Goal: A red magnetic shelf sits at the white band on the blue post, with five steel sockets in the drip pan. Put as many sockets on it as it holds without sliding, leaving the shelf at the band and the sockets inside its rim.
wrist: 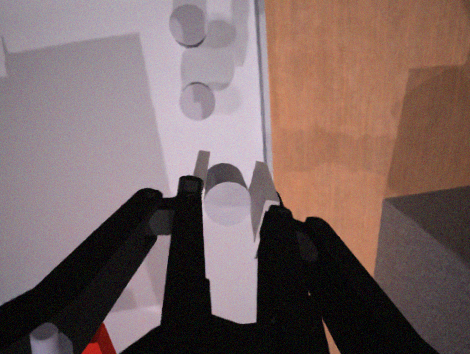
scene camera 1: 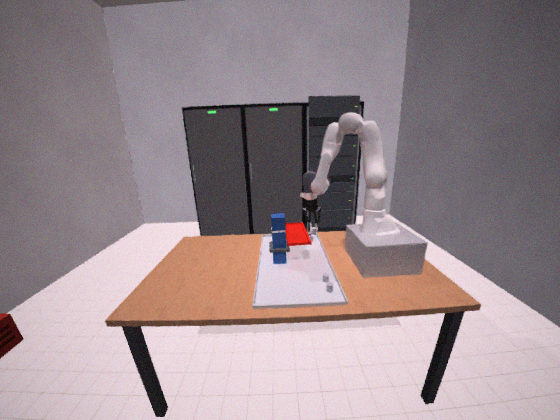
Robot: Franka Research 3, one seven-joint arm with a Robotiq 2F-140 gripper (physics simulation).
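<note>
The red shelf [scene camera 1: 298, 235] juts from the blue post [scene camera 1: 278, 220], about level with the white band [scene camera 1: 278, 231]. No socket shows on its visible surface. A red corner of the shelf [wrist: 100, 344] is at the wrist view's lower left. My gripper [scene camera 1: 313, 231] [wrist: 229, 173] is shut on a grey steel socket [wrist: 227, 204], upright and lifted above the drip pan [scene camera 1: 292, 287] [wrist: 232, 137], just right of the shelf. Two sockets [wrist: 187, 25] [wrist: 197, 101] stand in the pan beyond the fingers. Two more sockets [scene camera 1: 326, 277] [scene camera 1: 329, 287] stand near its front right corner.
A grey collar [scene camera 1: 279, 248] surrounds the post below the shelf. The pan lies on a wooden table [scene camera 1: 200, 280] [wrist: 325, 100]. The arm's grey base block [scene camera 1: 385, 255] [wrist: 430, 240] stands to the right. Dark cabinets [scene camera 1: 220, 170] stand behind the table.
</note>
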